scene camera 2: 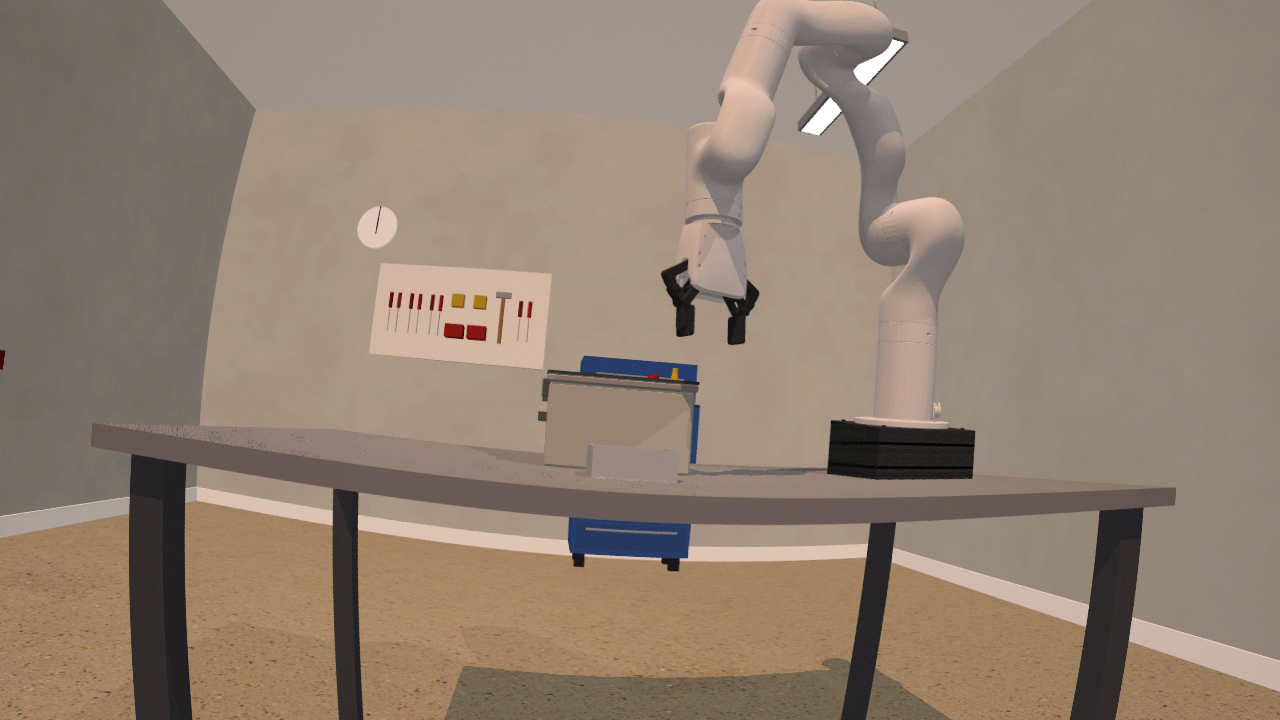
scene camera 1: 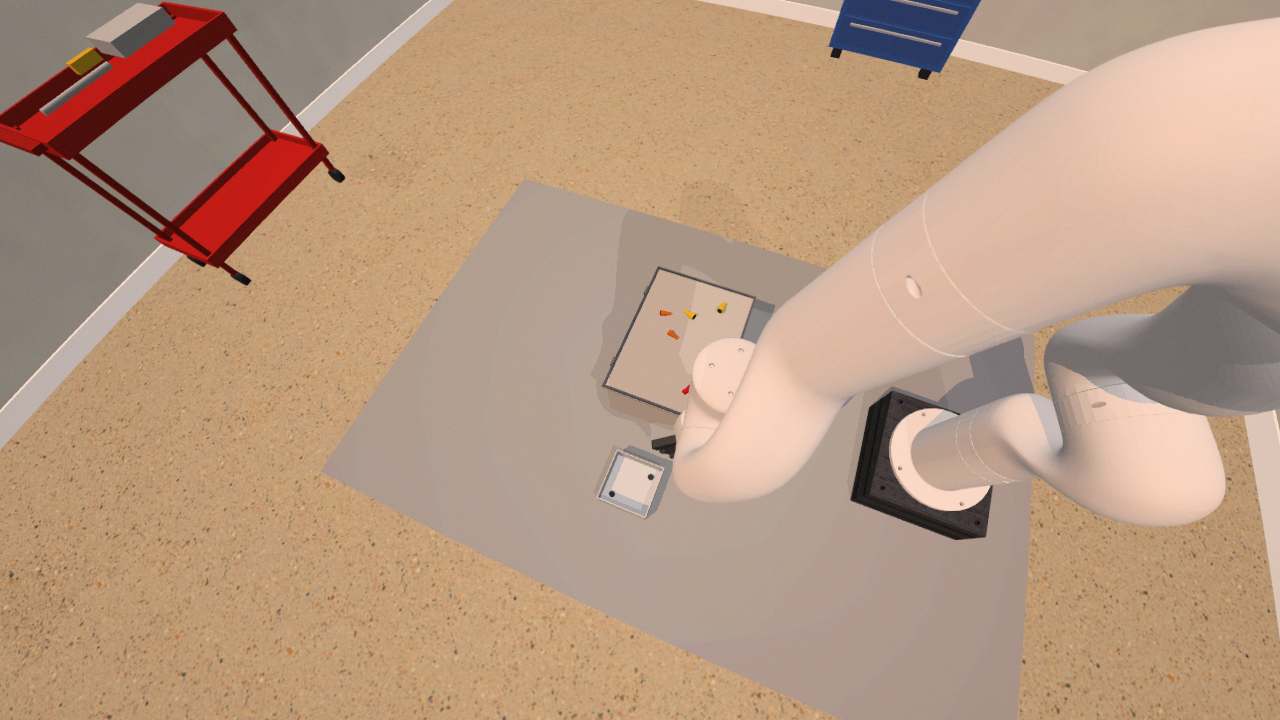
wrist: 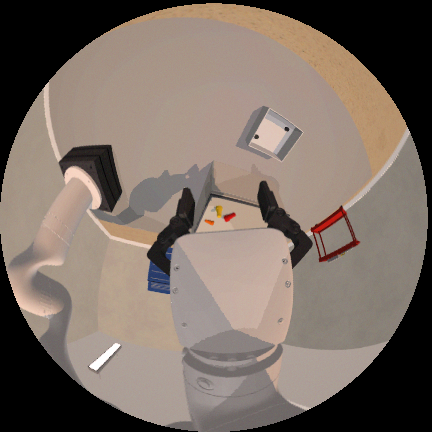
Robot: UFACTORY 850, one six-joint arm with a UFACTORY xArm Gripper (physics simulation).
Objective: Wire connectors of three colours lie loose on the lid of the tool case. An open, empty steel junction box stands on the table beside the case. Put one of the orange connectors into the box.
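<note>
The tool case (scene camera 1: 637, 362) (scene camera 2: 617, 425) (wrist: 250, 211) stands on the table, with loose connectors on its lid. Two orange connectors (scene camera 1: 665, 313) (scene camera 1: 672, 334) lie near the lid's far left part in scene camera 1. Another orange connector (wrist: 209, 222) lies near a yellow connector (wrist: 219, 211) (scene camera 2: 674, 373) and a red connector (wrist: 229, 217) (scene camera 1: 685, 389) (scene camera 2: 654, 377). My gripper (scene camera 2: 710, 336) (wrist: 224, 190) is open and empty, above lid height; the arm and palm hide part of the lid. The steel junction box (scene camera 1: 631, 483) (scene camera 2: 631, 462) (wrist: 272, 134) is open and empty beside the case.
Two more yellow connectors (scene camera 1: 690, 314) (scene camera 1: 722, 307) lie towards the lid's far side. The arm's black base block (scene camera 1: 881, 447) (scene camera 2: 899, 452) (wrist: 107, 175) stands on the table (scene camera 1: 501, 358) to the right in scene camera 1. A red cart (scene camera 1: 259, 188) stands on the floor beyond the table.
</note>
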